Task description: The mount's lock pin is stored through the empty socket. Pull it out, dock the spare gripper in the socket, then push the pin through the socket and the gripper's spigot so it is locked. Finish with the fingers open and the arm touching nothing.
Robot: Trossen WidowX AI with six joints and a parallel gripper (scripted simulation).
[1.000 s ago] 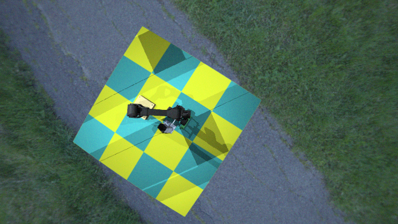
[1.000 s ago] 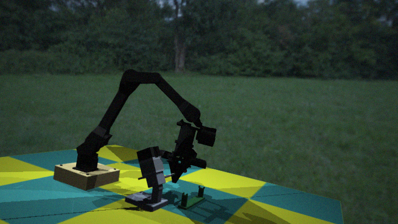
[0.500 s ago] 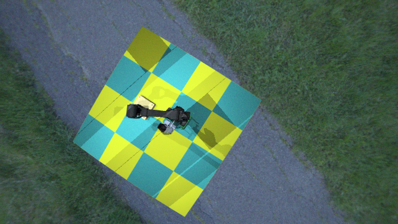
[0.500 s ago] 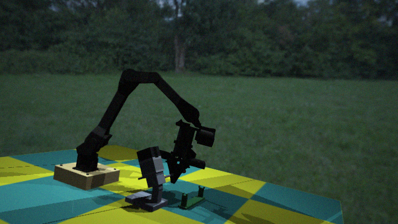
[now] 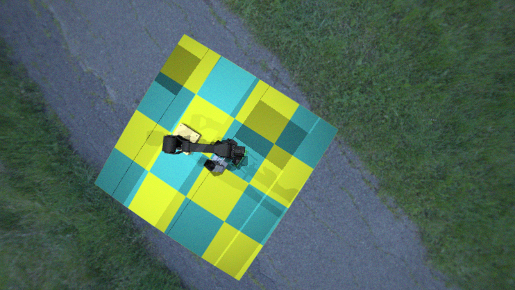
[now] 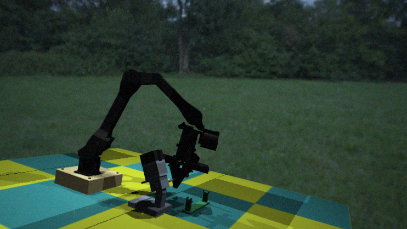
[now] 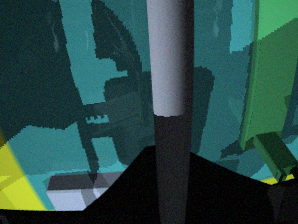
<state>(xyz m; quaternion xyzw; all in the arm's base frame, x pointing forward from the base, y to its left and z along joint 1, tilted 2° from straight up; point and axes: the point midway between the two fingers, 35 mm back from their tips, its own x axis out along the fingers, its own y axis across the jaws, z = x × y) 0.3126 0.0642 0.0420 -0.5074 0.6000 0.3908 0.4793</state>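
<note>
Right now the socket is 30 mm behind my gripper tip and 90 mm to the right of it. Also, from my gripper tip: green cradle 80 mm ahead, 10 mm to the left, 30 mm below; then spare gripper 40 mm behind, 90 mm to the right, 70 mm above.
</note>
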